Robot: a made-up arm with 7 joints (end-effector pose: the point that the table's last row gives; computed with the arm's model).
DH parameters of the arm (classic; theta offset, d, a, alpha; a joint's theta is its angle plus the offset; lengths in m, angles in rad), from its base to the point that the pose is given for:
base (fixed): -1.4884 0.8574 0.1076 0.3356
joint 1: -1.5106 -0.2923 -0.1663 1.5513
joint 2: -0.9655 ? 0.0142 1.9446
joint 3: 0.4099 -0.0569 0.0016 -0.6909
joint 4: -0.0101 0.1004 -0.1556 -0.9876
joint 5: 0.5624 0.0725 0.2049 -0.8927
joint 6: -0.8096 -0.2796 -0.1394 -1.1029
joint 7: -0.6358 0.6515 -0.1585 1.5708
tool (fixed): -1.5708 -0.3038 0 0
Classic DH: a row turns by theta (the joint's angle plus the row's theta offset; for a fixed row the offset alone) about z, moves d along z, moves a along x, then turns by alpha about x.
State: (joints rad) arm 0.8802 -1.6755 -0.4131 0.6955 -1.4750 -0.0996 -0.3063
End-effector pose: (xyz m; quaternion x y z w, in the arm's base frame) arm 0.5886 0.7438 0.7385 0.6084 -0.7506 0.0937 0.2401
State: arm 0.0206 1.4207 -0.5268 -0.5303 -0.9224 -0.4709 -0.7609
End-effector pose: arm -0.1301 -0.4502 0.2101 0.1830 0.1315 0.3026 0.9261
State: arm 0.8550 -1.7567 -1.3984 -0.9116 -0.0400 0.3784 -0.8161
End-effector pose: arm 0.0463 -0.4690 0.3104 -0.4055 -0.6650 -0.0056 0.6271
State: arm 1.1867 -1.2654 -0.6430 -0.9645 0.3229 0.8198 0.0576
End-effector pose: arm -0.1890 -0.5827 0.6617 -0.6524 -0.4676 0.1289 0.5823
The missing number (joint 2, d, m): 0.151
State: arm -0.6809 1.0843 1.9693 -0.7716 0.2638 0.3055 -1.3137
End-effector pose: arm 0.3746 0.4545 1.0969 0.7425 -0.1449 -0.6224 0.2010
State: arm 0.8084 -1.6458 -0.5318 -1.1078 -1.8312 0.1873 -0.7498
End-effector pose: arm -0.0451 -0.2106 1.2591 0.2672 0.9164 -0.1250 0.2705
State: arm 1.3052 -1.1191 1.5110 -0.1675 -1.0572 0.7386 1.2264
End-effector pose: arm 0.0867 0.1192 -0.0755 0.1300 -0.3990 0.0756 0.9045
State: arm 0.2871 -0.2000 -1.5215 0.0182 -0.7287 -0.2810 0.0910
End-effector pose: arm 0.3667 -0.6272 0.7361 -0.5520 -0.4195 0.3179 0.6467
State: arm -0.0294 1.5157 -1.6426 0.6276 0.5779 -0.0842 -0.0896
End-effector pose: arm 0.7835 0.1632 1.2309 -0.3885 0.8931 0.1437 0.1755
